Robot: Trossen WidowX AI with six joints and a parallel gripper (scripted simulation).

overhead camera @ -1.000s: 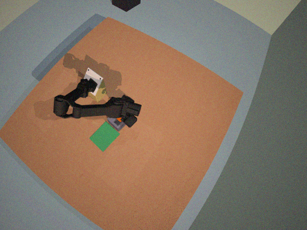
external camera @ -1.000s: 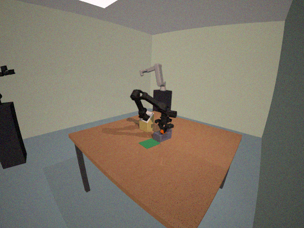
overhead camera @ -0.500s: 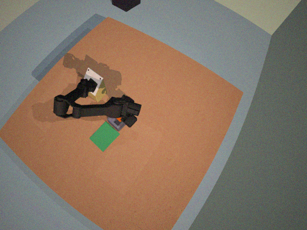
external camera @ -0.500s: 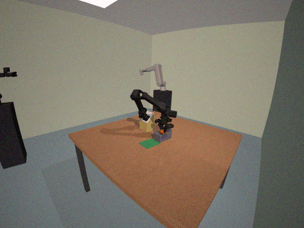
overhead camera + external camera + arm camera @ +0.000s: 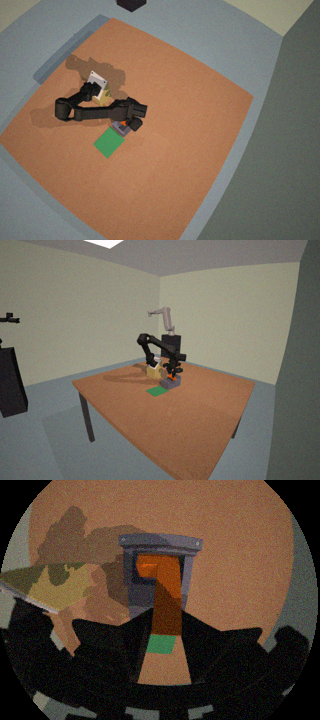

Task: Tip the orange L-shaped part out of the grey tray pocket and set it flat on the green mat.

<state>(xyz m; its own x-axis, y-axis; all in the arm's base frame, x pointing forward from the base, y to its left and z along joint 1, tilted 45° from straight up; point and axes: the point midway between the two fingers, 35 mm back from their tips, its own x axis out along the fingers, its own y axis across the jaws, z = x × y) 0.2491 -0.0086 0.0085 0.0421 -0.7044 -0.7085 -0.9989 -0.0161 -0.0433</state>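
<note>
My gripper tip is 14 cm to the left of the green mat, 10 cm above it and 2 cm past it. The rest, counted from my gripper tip: orange L-shaped part: 3 cm to the left, 3 cm below, 1 cm behind.
</note>
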